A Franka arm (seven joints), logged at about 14 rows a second.
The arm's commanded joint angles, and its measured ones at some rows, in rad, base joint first. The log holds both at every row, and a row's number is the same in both.
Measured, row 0:
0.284, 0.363, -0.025, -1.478, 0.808, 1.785, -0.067
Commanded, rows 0 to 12:
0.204, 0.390, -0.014, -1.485, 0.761, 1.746, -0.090
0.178, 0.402, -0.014, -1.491, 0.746, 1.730, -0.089
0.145, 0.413, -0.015, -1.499, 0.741, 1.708, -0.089
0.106, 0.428, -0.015, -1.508, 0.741, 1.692, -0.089
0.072, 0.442, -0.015, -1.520, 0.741, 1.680, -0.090
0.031, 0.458, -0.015, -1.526, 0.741, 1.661, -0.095
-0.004, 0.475, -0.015, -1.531, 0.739, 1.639, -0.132
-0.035, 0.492, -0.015, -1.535, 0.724, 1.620, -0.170
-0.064, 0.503, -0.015, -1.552, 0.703, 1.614, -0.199
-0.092, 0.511, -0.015, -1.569, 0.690, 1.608, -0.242
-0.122, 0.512, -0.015, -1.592, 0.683, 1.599, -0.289
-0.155, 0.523, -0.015, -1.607, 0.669, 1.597, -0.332
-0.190, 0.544, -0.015, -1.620, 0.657, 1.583, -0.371
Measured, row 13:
-0.128, 0.538, -0.032, -1.591, 0.674, 1.617, -0.301
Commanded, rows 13 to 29:
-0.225, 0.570, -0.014, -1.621, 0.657, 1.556, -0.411
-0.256, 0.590, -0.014, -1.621, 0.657, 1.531, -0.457
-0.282, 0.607, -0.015, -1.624, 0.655, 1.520, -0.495
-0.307, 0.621, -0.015, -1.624, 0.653, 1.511, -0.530
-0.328, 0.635, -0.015, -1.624, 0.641, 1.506, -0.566
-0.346, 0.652, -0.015, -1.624, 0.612, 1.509, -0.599
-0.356, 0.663, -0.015, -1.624, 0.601, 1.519, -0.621
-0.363, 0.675, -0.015, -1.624, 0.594, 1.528, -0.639
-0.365, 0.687, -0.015, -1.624, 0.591, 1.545, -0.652
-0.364, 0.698, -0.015, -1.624, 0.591, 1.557, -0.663
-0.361, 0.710, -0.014, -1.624, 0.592, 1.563, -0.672
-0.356, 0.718, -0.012, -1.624, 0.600, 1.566, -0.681
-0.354, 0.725, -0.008, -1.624, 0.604, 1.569, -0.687
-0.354, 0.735, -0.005, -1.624, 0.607, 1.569, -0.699
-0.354, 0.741, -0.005, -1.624, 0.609, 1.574, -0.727
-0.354, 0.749, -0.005, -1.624, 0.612, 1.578, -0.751
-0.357, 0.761, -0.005, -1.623, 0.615, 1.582, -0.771
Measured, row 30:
-0.348, 0.747, -0.011, -1.629, 0.605, 1.584, -0.722
